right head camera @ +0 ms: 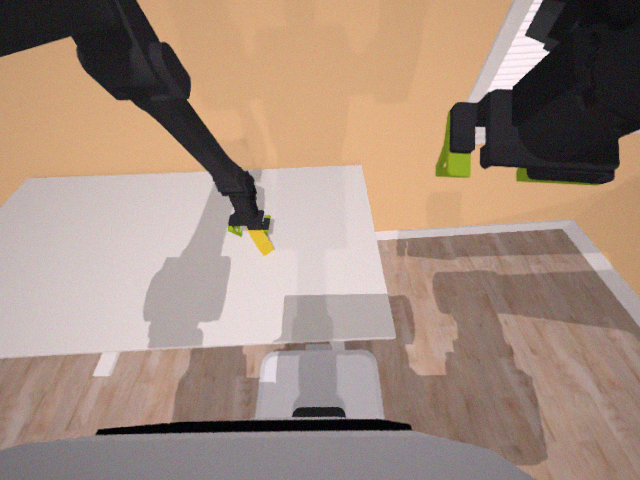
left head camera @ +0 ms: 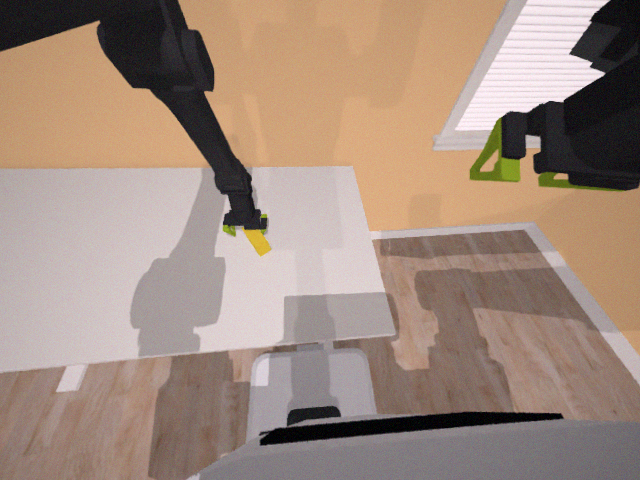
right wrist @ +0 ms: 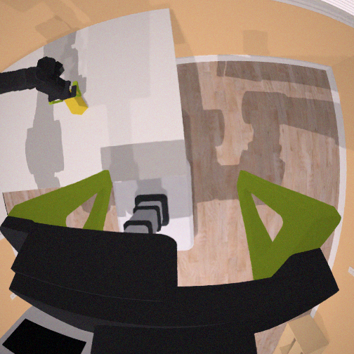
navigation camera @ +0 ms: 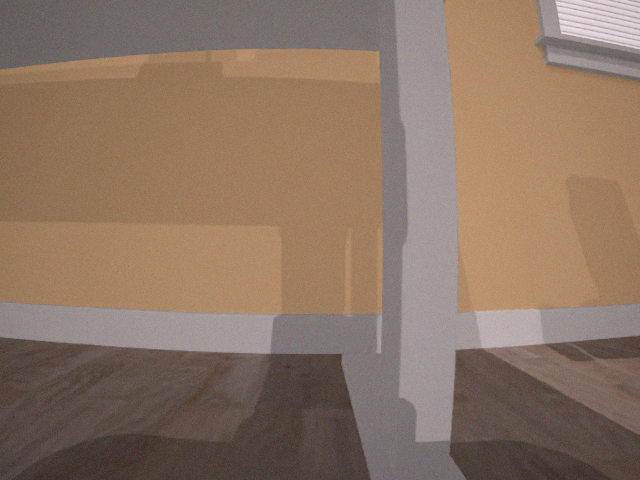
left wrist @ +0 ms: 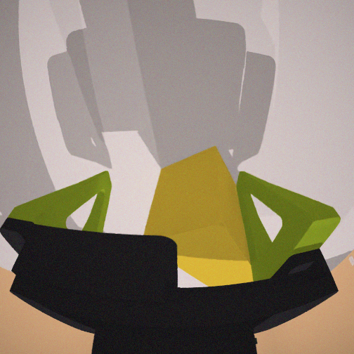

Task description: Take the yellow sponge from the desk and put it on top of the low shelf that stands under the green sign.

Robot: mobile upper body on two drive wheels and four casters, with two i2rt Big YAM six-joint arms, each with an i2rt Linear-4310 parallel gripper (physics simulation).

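Frame: origin at the left arm's base, x left, y back, z up, level; centimetres.
Where they show: right gripper, between the fingertips: [right head camera: 476,173] [left head camera: 505,178].
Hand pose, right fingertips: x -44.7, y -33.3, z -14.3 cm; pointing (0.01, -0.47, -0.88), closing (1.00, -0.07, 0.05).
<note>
Things, the pixels of their centre, and the offset from my right fingertips. "pt": a spot on its surface instead. Level surfaces: height alone.
- yellow sponge, middle of its body: [left head camera: 256,238] [right head camera: 260,238] dx +41.4, dy -26.6, dz -51.3 cm
- white desk, height of its surface: dz -54.7 cm
- blinded window, a spot on its surface: [left head camera: 522,77] pt dx -61.7, dy -78.6, dz -19.3 cm
- white desk leg, a spot on its surface: [navigation camera: 429,206] pt dx +13.5, dy -27.1, dz -100.0 cm
The yellow sponge [left head camera: 258,243] [right head camera: 262,242] [left wrist: 195,200] [right wrist: 77,106] lies on the white desk [left head camera: 103,232] [right head camera: 93,258] [left wrist: 312,125]. My left gripper [left head camera: 247,231] [right head camera: 252,230] [left wrist: 173,178] is open and low over the desk, pointing down. In the left wrist view the sponge is between its fingers, close to or touching the picture-right finger, with a gap at the picture-left finger. The black gripper body hides part of the sponge. My right gripper [left head camera: 529,180] [right head camera: 493,175] [right wrist: 174,177] is open and empty, raised to the right of the desk. The low shelf and green sign do not show.
An orange wall [left head camera: 310,103] [navigation camera: 206,155] stands behind the desk, with a blinded window [left head camera: 522,77] at the right. A white desk leg [navigation camera: 429,206] stands before the navigation camera. My grey base [left head camera: 336,382] reaches the desk's front edge. A tan object [right wrist: 307,335] shows at the lower right.
</note>
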